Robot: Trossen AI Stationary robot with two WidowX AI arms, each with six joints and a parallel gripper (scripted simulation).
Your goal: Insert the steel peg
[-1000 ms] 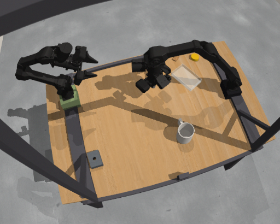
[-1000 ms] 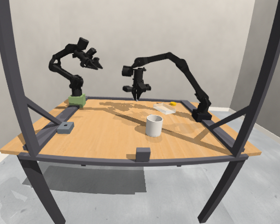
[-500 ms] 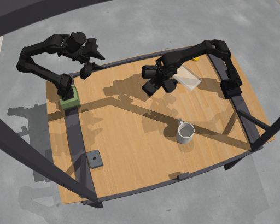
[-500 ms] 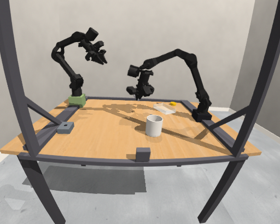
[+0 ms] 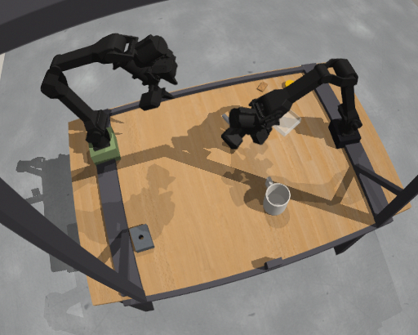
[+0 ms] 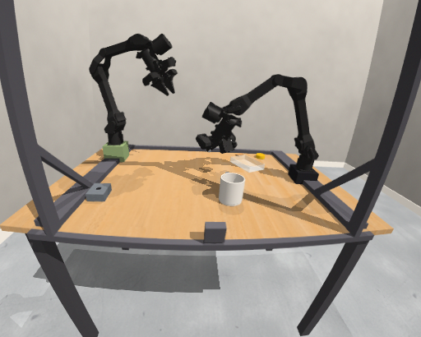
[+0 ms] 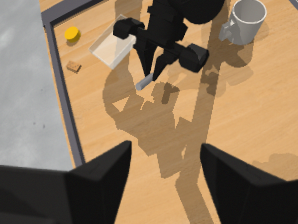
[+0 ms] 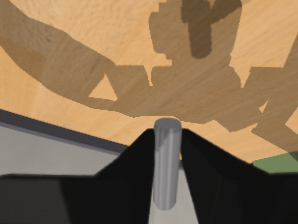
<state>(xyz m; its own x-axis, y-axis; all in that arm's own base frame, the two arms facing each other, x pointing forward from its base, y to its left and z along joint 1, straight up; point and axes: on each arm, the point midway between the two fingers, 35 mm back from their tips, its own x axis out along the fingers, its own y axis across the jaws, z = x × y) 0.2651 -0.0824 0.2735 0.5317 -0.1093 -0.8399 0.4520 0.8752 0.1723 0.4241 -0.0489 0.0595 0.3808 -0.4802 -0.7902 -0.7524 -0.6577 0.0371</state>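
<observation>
My left hand is 3 cm short of the steel peg, 18 cm to the left of it and 25 cm above it. Also, from my left hand: yellow disc: 26 cm ahead, 46 cm to the right, 34 cm below; clear tray: 11 cm ahead, 38 cm to the right, 35 cm below.
Now: the steel peg 30 mm to the left of my right hand, 20 mm ahead of it and 10 mm below it. Also, from my right hand: yellow disc 260 mm to the right, 250 mm ahead, 100 mm below; then clear tray 170 mm to the right, 110 mm below, 100 mm ahead.
</observation>
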